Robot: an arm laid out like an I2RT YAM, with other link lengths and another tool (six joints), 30 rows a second.
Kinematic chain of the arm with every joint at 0, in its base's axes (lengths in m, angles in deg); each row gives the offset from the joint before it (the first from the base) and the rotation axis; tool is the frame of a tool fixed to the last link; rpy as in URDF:
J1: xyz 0 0 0.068 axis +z
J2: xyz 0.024 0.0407 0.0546 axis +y
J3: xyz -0.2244 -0.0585 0 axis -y
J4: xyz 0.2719 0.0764 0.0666 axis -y
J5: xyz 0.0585 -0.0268 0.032 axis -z
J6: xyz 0.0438 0 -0.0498 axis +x
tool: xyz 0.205 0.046 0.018 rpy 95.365 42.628 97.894
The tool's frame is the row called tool.
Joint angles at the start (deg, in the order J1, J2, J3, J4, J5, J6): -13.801, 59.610, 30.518, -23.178, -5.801, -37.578
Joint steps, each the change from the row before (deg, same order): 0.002, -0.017, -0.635, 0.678, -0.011, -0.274; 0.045, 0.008, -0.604, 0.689, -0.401, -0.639; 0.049, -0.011, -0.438, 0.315, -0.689, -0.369; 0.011, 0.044, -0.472, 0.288, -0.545, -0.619; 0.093, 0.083, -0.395, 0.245, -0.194, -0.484; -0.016, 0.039, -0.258, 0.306, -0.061, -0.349; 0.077, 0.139, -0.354, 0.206, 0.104, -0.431; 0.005, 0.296, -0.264, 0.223, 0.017, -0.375; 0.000, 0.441, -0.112, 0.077, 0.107, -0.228
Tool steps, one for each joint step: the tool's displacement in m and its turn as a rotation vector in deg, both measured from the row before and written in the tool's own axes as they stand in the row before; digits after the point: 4 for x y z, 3 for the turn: 0.0021, -0.0006, 0.0020, 0.007, -0.057, -0.282; 0.0027, 0.0012, 0.0017, -0.364, -0.005, -0.723; 0.0031, 0.0026, 0.0008, -0.651, 0.220, -0.463; 0.0038, 0.0016, 0.0012, -0.452, 0.301, -0.648; 0.0033, 0.0006, 0.0014, -0.163, 0.271, -0.546; 0.0012, -0.0002, 0.0009, -0.018, -0.004, -0.341; 0.0032, -0.0007, 0.0016, 0.136, 0.284, -0.442; 0.0030, -0.0007, 0.0018, 0.083, 0.331, -0.328; 0.0029, -0.0010, 0.0018, 0.171, 0.458, -0.149
